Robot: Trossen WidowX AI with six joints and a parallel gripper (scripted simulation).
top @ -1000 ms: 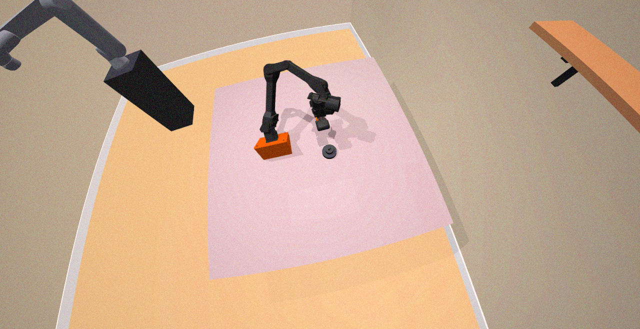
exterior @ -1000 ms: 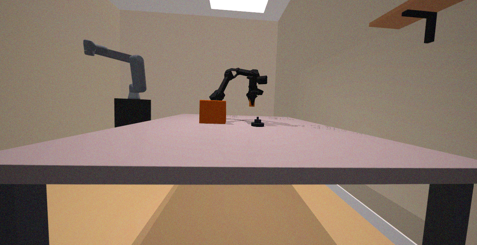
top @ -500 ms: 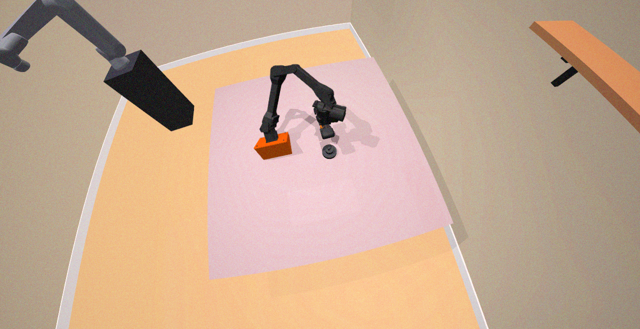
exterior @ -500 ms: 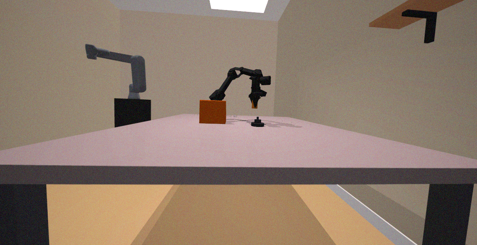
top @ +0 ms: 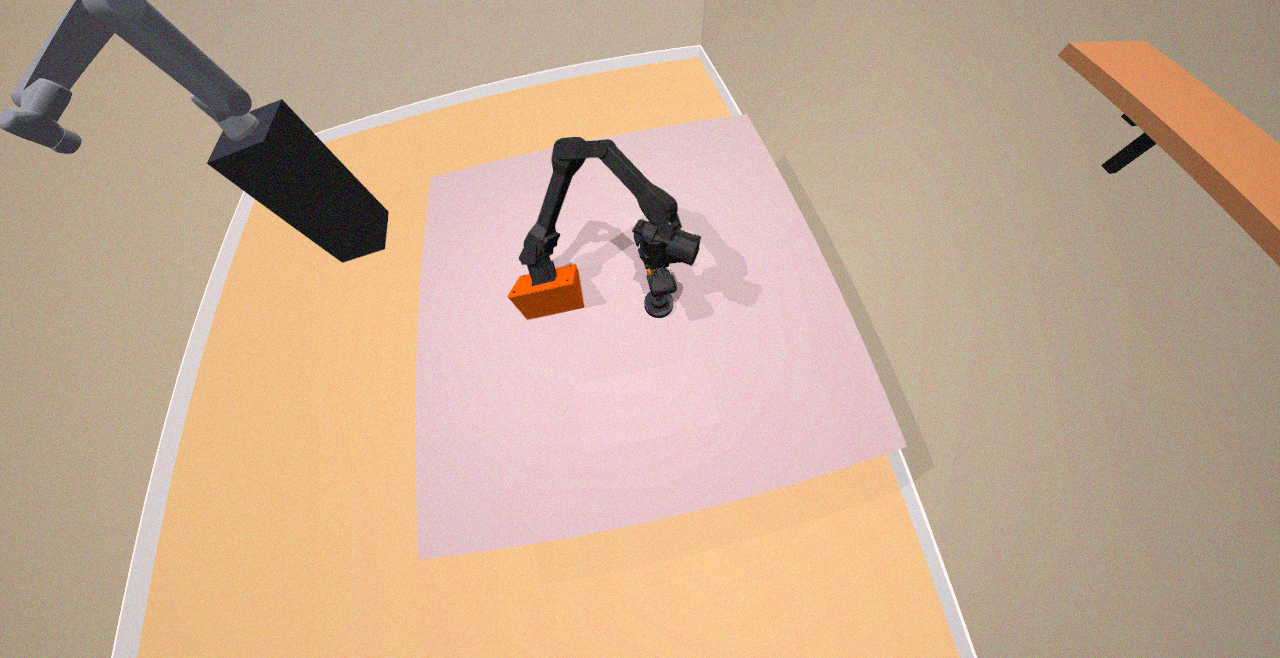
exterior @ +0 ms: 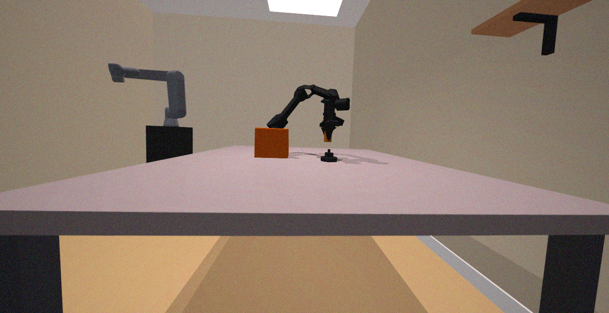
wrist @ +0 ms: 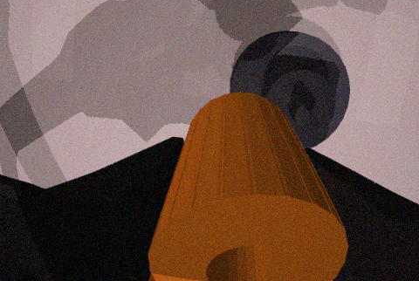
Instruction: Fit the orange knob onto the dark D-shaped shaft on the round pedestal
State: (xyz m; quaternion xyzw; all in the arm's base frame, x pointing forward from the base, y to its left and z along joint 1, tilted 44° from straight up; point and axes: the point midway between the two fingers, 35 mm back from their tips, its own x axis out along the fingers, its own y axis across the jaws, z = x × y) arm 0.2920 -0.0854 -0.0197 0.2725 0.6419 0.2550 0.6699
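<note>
The dark round pedestal is 70 mm below my gripper tip and 40 mm to the right of it. The rest, counted from my gripper tip: orange knob (20 mm above).
</note>
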